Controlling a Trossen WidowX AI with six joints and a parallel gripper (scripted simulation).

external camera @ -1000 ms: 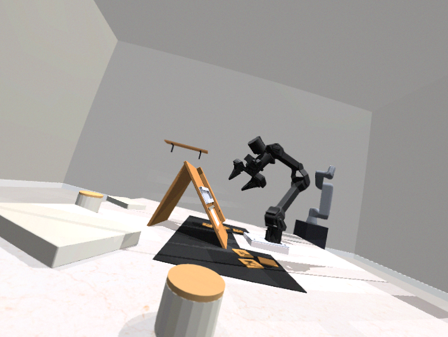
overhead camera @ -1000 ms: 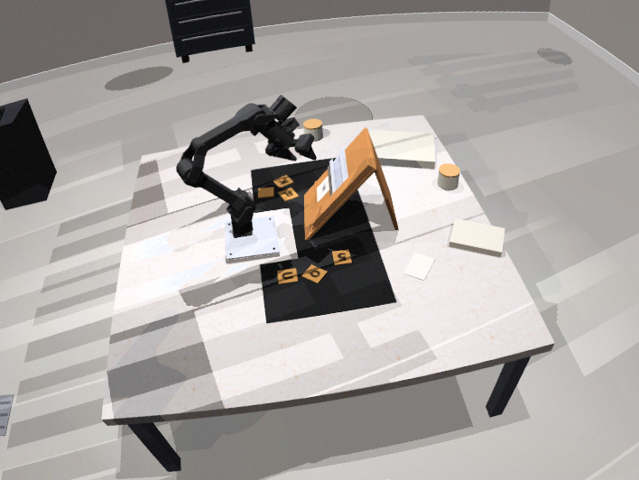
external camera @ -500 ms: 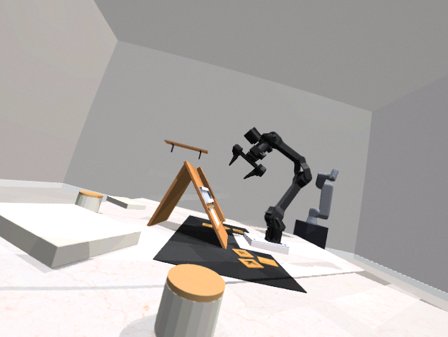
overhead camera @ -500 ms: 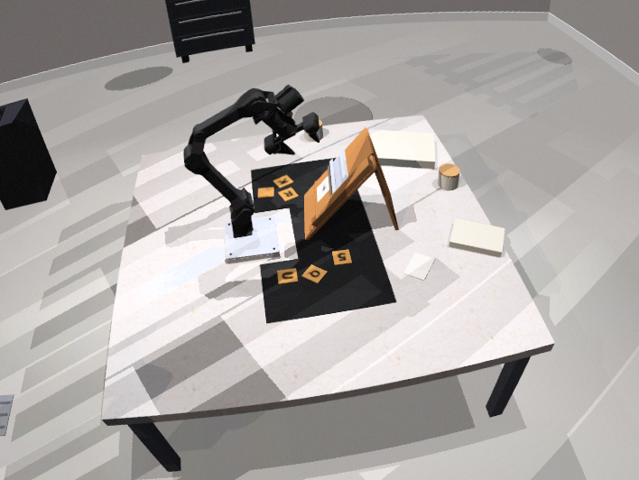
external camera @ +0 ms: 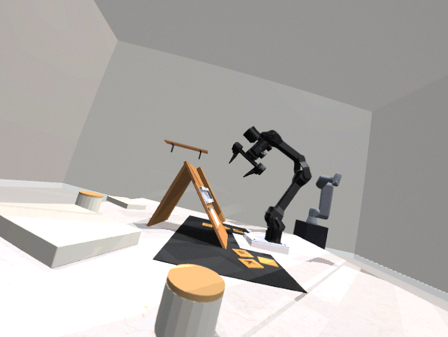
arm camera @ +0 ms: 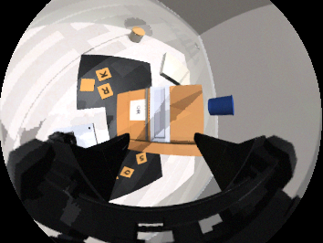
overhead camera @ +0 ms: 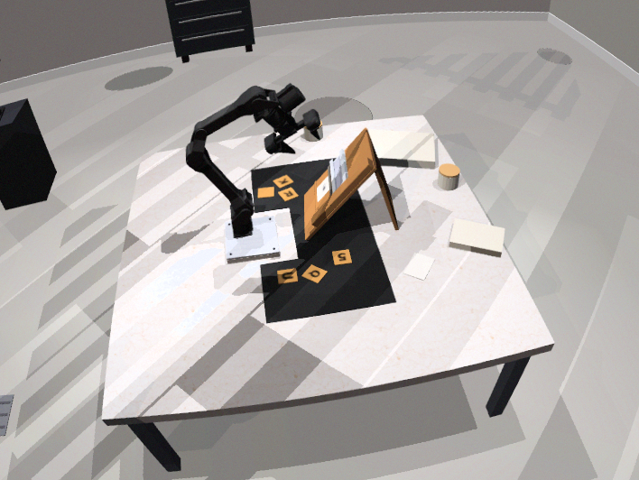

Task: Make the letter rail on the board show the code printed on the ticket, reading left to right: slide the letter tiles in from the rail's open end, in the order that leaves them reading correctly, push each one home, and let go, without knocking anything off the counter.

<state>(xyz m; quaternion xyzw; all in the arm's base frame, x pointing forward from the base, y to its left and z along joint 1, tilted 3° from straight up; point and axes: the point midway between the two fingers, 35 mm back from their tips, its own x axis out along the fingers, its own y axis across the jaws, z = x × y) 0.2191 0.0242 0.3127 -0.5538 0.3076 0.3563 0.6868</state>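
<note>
My gripper tip is 30 cm above the orange letter tile, 16 cm to the right of it and 6 cm past it. From my gripper tip the other things lie so: white ticket: 22 cm below, 5 cm to the left, 5 cm ahead; black mat: 31 cm below, 4 cm behind, 3 cm to the right; white card: 31 cm below, 30 cm to the right, 28 cm ahead.
</note>
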